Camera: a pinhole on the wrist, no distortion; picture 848 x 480 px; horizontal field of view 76.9 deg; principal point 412.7 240.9 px. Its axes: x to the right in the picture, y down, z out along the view. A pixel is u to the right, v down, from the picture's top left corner.
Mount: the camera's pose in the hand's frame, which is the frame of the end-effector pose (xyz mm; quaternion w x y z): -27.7 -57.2 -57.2 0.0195 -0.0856 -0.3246 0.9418
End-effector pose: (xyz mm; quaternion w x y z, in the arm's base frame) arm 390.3 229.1 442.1 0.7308 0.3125 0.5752 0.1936
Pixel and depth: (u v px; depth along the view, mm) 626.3 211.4 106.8
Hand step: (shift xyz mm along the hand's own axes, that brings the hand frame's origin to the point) -88.4 -113.5 22.8
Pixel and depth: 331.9 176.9 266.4
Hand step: -34.9 -197.7 174.8
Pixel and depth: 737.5 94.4 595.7
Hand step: -491.1 -257.1 450.9
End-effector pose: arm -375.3 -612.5 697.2 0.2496 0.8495 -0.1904 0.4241
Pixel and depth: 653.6 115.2 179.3
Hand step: -139.3 -125.5 95.6
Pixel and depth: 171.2 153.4 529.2
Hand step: 114.3 -332.7 441.6
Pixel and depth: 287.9 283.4 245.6
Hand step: -13.5 -227.2 129.6
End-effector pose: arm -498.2 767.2 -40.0 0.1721 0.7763 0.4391 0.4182
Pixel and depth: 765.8 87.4 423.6
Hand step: -379.4 -192.9 304.2
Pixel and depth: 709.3 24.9 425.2
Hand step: -337.4 -158.3 342.8
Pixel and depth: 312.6 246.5 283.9
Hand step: -24.6 -237.1 168.8
